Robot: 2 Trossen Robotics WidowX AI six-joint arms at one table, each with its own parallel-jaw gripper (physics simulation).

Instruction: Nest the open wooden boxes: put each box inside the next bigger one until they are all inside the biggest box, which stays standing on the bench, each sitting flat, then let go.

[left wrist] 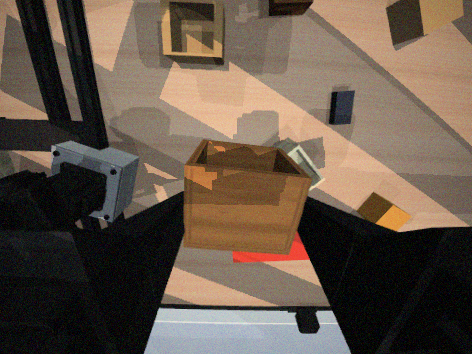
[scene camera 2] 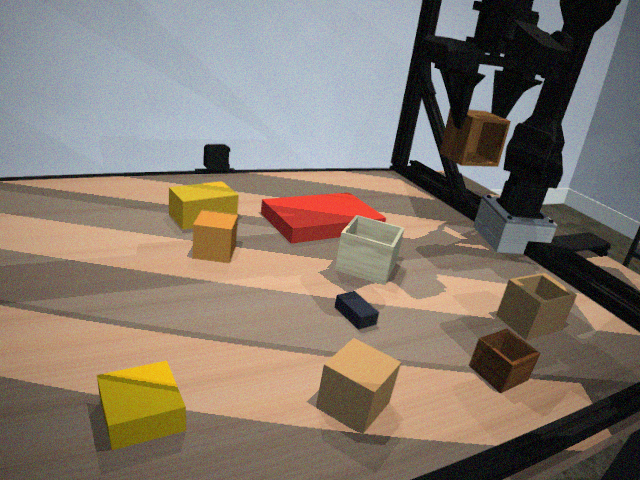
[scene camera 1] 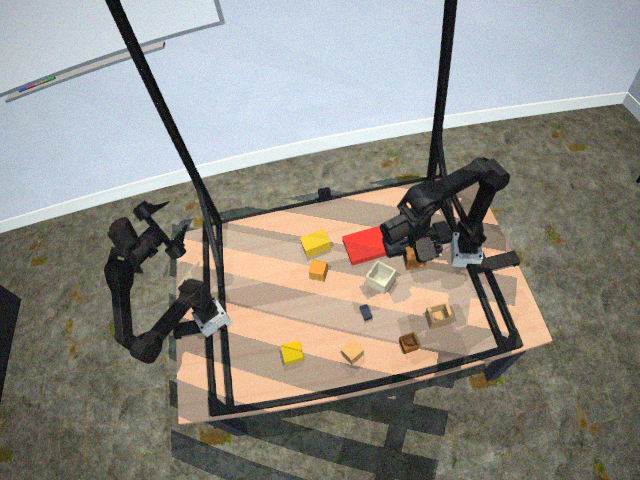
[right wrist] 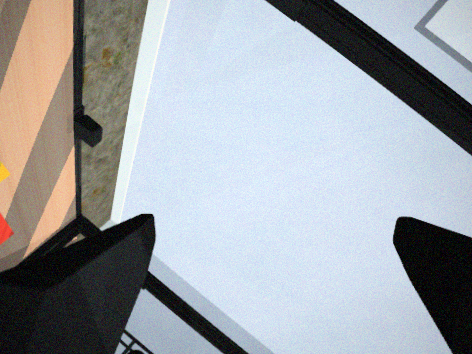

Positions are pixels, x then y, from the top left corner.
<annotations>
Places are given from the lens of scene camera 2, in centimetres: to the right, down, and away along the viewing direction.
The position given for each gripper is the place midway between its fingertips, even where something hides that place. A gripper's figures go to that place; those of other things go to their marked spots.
left gripper (scene camera 2: 476, 128): 20, -14, 58
brown box (scene camera 2: 480, 142): 21, -13, 61
pale grey-green box (scene camera 2: 368, 248): 6, 1, 62
dark brown box (scene camera 2: 504, 360): 18, 12, 46
The marked spots on the pale grey-green box and the dark brown box are 23 cm apart.
</annotations>
